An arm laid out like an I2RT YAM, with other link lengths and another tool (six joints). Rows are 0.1 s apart.
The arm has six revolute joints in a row. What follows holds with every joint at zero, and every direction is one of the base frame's.
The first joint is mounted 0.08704 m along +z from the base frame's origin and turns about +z.
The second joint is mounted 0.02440 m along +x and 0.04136 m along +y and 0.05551 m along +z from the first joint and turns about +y.
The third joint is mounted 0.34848 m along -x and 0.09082 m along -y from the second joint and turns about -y.
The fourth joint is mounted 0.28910 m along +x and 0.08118 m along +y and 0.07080 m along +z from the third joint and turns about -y.
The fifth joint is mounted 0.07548 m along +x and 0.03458 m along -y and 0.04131 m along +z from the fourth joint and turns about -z.
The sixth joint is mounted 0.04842 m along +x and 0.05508 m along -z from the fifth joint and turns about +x.
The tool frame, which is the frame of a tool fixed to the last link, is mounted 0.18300 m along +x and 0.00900 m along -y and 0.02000 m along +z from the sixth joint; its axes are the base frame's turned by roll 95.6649, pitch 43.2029 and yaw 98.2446 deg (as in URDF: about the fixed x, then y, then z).
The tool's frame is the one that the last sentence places.
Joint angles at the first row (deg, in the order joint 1, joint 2, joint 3, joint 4, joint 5, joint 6):
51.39 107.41 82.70 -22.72 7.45 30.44
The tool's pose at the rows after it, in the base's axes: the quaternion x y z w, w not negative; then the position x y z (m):
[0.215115, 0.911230, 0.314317, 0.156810, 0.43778, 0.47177, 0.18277]
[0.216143, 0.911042, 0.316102, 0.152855, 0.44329, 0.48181, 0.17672]
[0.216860, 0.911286, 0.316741, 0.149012, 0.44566, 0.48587, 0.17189]
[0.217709, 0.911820, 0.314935, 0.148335, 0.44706, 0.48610, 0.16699]
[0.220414, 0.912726, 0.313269, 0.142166, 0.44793, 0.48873, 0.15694]
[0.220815, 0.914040, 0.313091, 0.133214, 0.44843, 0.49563, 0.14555]
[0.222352, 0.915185, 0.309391, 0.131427, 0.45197, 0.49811, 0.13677]
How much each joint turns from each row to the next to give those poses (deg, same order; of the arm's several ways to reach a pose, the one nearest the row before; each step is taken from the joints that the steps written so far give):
-0.02 3.18 2.26 0.76 -0.82 0.63
0.04 2.04 1.84 0.16 -0.39 0.32
-0.08 0.98 0.65 0.19 -0.43 0.17
-0.09 0.49 -0.09 0.33 -0.01 0.00
-0.07 1.07 0.07 0.46 -0.46 0.41
0.07 1.59 0.62 0.45 -0.82 0.39
-0.11 1.33 0.67 0.15 -0.03 0.04

